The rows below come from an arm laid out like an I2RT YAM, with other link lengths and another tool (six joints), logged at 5 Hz.
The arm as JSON. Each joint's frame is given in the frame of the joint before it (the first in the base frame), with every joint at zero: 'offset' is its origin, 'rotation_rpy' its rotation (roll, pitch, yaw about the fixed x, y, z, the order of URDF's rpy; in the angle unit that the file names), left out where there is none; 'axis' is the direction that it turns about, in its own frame. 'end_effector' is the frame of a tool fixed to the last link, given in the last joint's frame.
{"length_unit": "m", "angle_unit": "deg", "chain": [
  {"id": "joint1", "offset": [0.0, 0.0, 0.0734], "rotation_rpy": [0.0, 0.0, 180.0], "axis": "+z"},
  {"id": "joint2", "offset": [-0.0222, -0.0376, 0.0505], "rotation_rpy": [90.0, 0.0, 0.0], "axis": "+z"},
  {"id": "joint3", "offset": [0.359, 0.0, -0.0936], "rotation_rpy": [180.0, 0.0, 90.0], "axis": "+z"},
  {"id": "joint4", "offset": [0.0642, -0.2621, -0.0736], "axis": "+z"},
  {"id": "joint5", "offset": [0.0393, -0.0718, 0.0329], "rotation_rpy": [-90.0, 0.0, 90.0], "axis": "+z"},
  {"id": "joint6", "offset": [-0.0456, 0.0, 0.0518], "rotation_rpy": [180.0, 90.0, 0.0], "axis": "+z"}
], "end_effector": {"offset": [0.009, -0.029, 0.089], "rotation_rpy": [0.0, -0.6, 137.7]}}
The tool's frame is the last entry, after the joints.
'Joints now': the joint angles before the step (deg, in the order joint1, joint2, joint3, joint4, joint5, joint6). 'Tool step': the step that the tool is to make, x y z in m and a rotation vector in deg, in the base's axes. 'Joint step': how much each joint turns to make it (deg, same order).
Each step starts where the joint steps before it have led.
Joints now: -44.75, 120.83, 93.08, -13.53, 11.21, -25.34
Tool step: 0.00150, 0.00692, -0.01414, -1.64, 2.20, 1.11
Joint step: 0.95, 0.06, -2.84, 2.92, 1.67, -2.19
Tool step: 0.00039, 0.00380, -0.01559, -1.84, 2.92, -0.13
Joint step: 0.99, 0.61, -2.09, 2.29, 3.05, -1.82
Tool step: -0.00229, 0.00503, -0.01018, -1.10, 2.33, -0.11
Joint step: 0.72, 0.03, -1.88, 1.30, 2.21, -1.27
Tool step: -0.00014, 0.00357, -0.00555, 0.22, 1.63, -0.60
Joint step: 0.58, 0.34, 0.04, -1.10, 1.49, 0.14
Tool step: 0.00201, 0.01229, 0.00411, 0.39, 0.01, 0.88
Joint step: 0.99, -1.23, -1.03, -0.57, -0.12, 0.30
